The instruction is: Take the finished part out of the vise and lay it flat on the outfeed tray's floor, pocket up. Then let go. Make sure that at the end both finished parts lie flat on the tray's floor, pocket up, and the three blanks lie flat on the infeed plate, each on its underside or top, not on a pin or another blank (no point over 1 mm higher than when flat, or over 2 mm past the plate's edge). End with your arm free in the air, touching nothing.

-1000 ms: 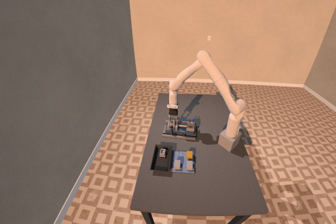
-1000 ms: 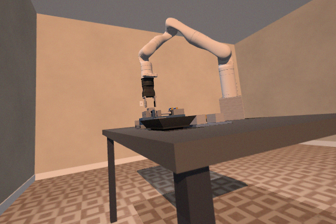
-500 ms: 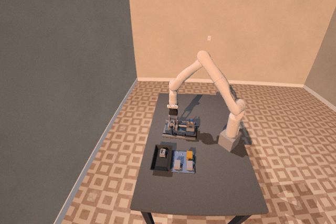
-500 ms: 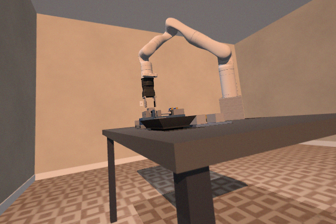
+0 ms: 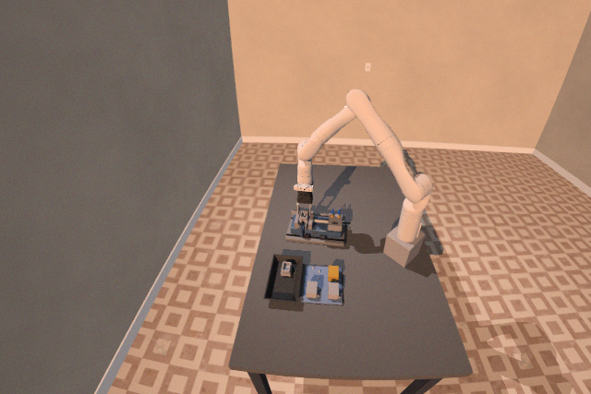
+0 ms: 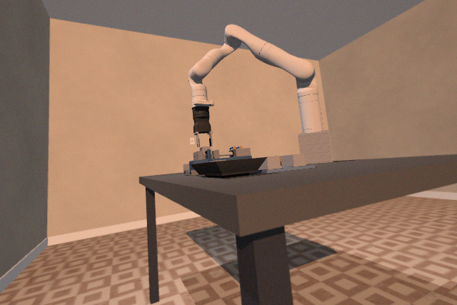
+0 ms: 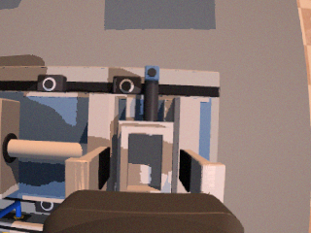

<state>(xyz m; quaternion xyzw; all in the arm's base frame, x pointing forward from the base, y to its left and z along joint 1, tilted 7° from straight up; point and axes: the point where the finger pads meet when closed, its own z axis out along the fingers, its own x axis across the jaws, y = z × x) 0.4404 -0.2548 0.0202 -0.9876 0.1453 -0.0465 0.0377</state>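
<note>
The vise lies 9 cm below my hand, 6 cm behind it and 2 cm to the left of it. Round my hand: blue fixture plate 35 cm to the left, 13 cm below, 3 cm behind; then orange block 32 cm to the left, 11 cm below, 9 cm behind.
</note>
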